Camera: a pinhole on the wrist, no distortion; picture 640 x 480 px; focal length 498.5 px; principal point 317.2 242.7 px. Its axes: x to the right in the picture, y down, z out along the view. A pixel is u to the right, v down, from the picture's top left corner.
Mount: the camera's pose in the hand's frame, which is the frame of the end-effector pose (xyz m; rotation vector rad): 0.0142 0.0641 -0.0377 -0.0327 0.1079 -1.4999
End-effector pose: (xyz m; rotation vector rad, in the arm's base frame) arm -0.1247 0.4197 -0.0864 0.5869 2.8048 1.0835
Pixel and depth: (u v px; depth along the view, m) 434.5 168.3 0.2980
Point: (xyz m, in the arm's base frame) -0.0803 0.5690 -0.2946
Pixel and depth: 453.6 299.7 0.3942
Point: -0.1667 0.6371 -0.3759
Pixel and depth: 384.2 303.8 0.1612
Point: -0.1344 0.5391 -0.1485
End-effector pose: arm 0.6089 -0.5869 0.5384 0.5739 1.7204 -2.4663
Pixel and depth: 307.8 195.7 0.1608
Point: 0.5806 -0.7202 0.5184
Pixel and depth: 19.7 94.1 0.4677
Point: 0.6707 -1.1329 0.4324
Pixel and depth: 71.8 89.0 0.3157
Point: 0.6474 -0.9379 0.4724
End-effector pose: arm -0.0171 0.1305 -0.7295 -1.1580 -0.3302 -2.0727
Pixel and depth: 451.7 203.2 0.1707
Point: 0.0658 0.1845 -0.6411
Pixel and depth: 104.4 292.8 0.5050
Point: 0.4308 0.1543 -0.4170
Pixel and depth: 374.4 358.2 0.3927
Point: 0.1574 0.2402 -0.4204
